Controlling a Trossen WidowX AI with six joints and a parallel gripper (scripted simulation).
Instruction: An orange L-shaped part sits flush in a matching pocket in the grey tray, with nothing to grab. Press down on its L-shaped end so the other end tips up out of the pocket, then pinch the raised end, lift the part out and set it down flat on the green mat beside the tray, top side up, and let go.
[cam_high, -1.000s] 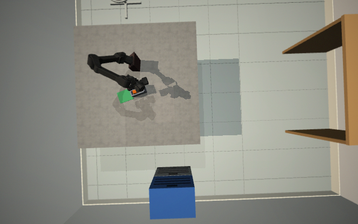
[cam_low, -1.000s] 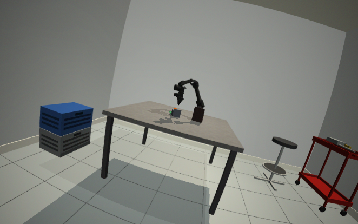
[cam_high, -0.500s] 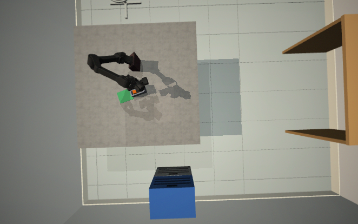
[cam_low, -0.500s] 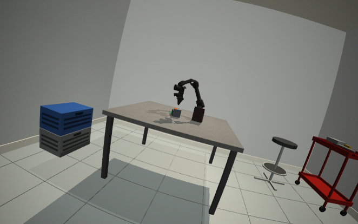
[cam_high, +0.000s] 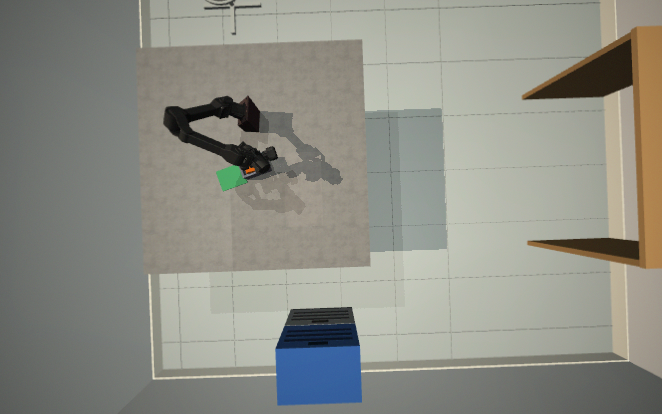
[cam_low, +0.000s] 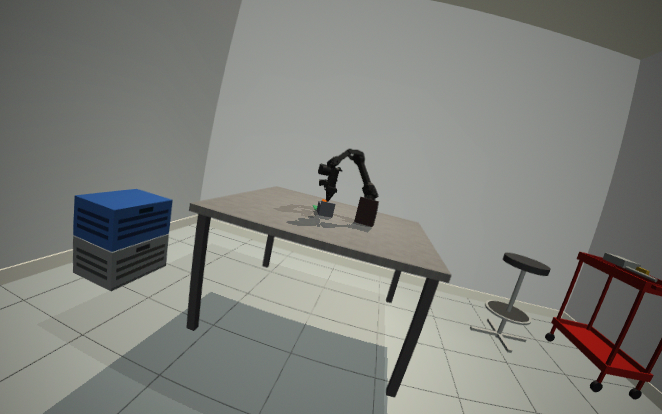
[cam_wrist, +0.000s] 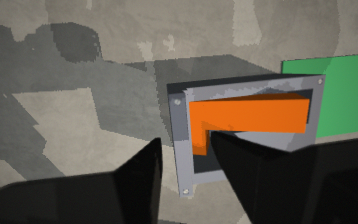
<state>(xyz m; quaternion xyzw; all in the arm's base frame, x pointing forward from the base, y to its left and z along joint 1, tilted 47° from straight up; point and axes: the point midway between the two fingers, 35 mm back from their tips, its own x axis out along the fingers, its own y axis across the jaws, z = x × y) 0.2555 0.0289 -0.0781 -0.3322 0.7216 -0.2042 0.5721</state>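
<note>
My gripper tip is 5 cm to the left of the orange L-shaped part and 5 cm above it. The rest, counted from my gripper tip: green mat 5 cm ahead, 22 cm to the right, 11 cm below.
</note>
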